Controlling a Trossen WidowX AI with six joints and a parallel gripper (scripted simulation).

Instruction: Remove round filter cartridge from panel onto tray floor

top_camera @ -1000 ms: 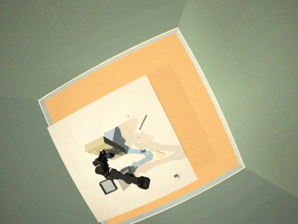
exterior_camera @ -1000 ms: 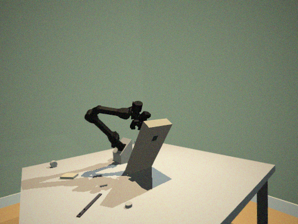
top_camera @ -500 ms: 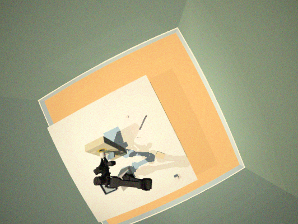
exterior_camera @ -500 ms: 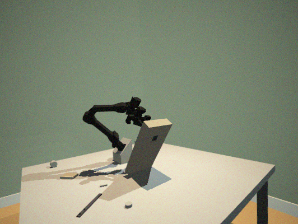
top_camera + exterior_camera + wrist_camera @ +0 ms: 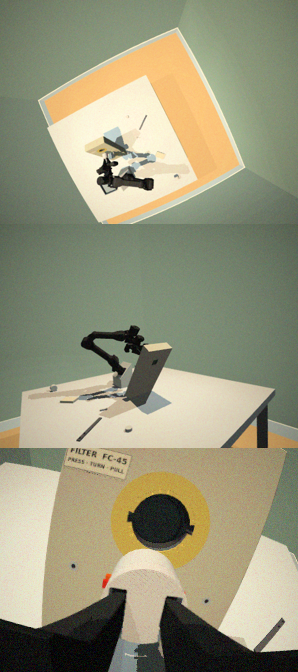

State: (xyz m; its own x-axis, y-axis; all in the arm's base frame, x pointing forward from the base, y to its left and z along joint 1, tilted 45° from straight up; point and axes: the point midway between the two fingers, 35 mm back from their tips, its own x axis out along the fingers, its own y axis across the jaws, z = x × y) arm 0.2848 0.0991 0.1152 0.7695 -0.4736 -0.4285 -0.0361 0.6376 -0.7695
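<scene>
My gripper tip is now 8 cm above the service panel and 4 cm short of it. The rest, counted from my gripper tip: dark-rimmed tray (35 cm behind, 29 cm to the left, 26 cm below); tan pad (39 cm to the right, 30 cm behind, 26 cm below); round filter cartridge (1 cm below, 1 cm ahead).
</scene>
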